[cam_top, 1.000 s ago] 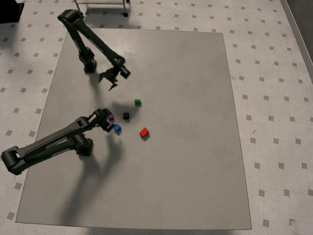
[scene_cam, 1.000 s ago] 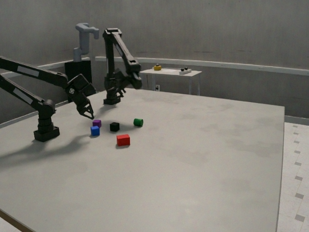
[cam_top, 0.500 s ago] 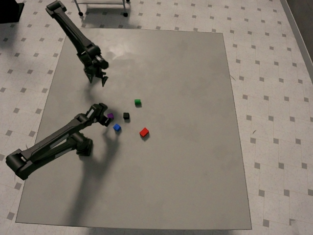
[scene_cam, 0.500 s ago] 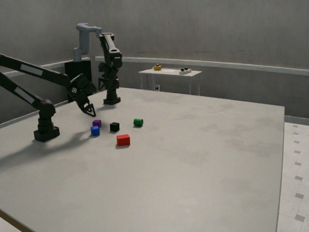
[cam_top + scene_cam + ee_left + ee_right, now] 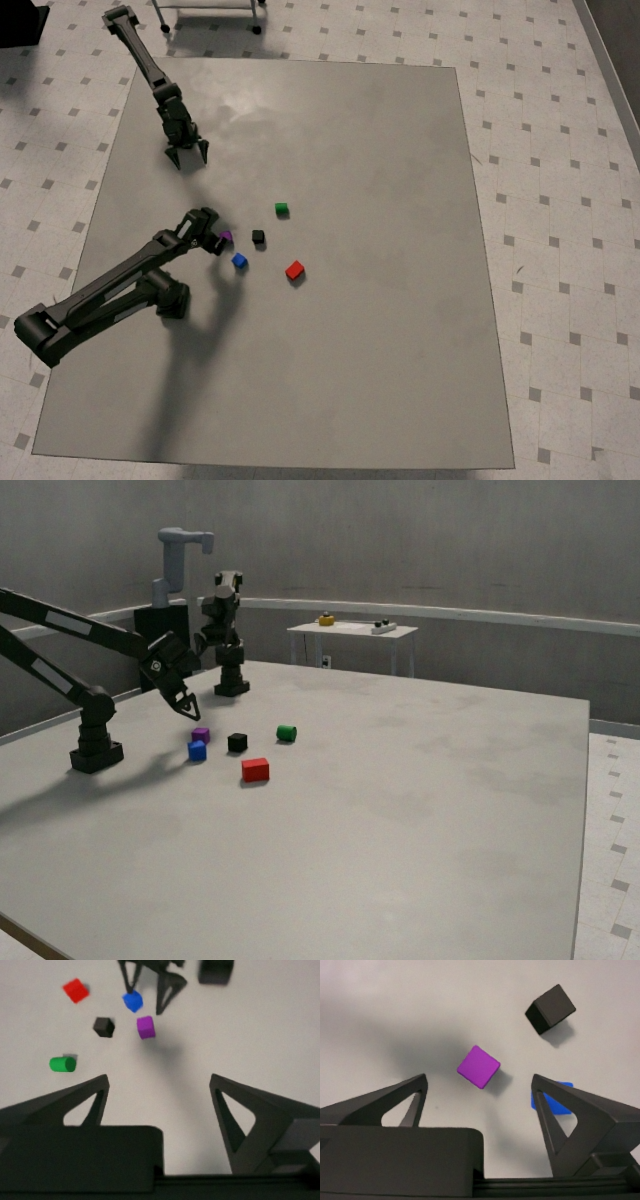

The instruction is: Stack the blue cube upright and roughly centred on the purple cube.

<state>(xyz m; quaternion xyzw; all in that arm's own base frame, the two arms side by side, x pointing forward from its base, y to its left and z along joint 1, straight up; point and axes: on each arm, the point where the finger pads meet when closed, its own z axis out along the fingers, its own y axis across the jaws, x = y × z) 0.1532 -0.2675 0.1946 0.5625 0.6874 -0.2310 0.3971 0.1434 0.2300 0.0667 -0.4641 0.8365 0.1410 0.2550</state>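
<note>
Now: right hand 8 cm to the left of the blue cube, 7 cm above it and 6 cm short of it. Round my right hand: black cube: 13 cm ahead, 7 cm below, 1 cm to the left; then green block: 22 cm ahead, 12 cm to the left, 7 cm below; then purple cube: 7 cm below, 1 cm to the left, 1 cm ahead.
</note>
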